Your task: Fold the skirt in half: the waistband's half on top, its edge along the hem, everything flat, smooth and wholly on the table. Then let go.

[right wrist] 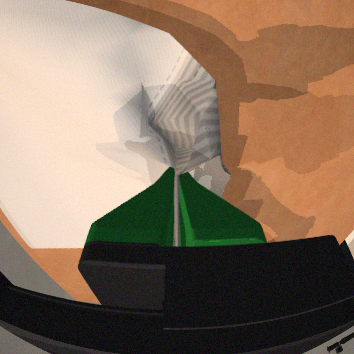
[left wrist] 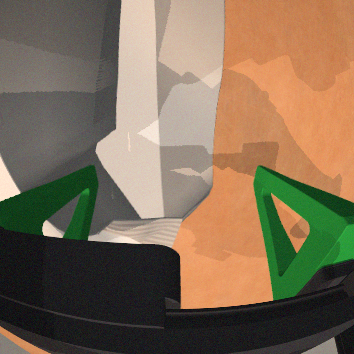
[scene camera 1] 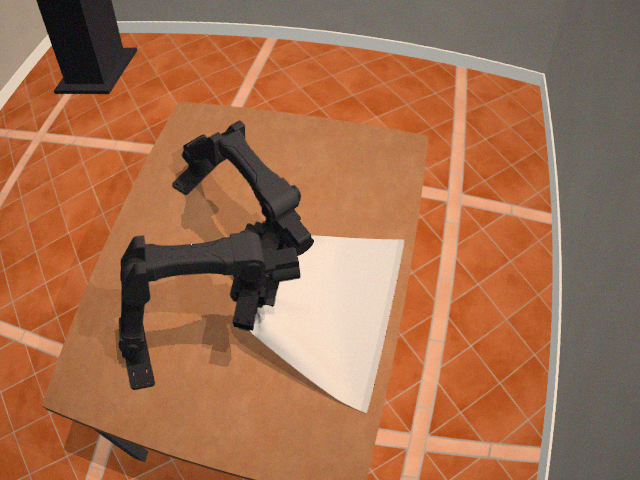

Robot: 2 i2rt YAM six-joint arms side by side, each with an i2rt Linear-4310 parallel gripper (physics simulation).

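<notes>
The white skirt lies spread at the right of the table in scene camera 1. Its near-left corner is gathered and raised under the arms. In the right wrist view, striped, creased cloth bunches at the tips of my right gripper, which is shut on it. My left gripper is open, its green fingers wide apart; a curled, raised edge of the skirt, grey side showing, stands between and beyond them, with bare table at its right. Both grippers' fingertips are hidden in scene camera 1.
The brown table extends left, above and below the skirt. My two arms cross close together over the skirt's left part. The skirt's right edge lies close to the table's right edge. A black pillar stands on the tiled floor.
</notes>
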